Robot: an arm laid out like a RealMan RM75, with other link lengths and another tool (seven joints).
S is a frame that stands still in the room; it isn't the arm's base.
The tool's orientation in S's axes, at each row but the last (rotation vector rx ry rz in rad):
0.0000, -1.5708, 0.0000
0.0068, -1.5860, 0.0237
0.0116, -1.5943, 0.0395
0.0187, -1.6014, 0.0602
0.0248, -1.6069, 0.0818
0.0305, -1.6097, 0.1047
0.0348, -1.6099, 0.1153
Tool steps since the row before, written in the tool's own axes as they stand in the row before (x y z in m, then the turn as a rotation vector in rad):
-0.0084, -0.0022, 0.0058, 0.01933, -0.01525, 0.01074
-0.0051, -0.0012, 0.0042, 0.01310, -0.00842, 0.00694
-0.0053, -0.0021, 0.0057, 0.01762, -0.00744, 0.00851
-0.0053, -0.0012, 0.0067, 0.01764, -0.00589, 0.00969
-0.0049, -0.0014, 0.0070, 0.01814, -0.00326, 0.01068
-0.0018, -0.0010, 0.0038, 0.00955, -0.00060, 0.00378
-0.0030, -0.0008, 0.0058, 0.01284, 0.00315, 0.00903
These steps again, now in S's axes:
-0.0058, -0.0022, -0.0084, -0.01074, -0.01525, 0.01933
-0.0041, -0.0013, -0.0051, -0.00698, -0.00841, 0.01308
-0.0055, -0.0024, -0.0054, -0.00869, -0.00741, 0.01755
-0.0065, -0.0017, -0.0055, -0.00994, -0.00592, 0.01749
-0.0067, -0.0020, -0.0051, -0.01112, -0.00335, 0.01786
-0.0036, -0.0014, -0.0019, -0.00412, -0.00049, 0.00942
-0.0056, -0.0015, -0.0032, -0.00983, 0.00289, 0.01230

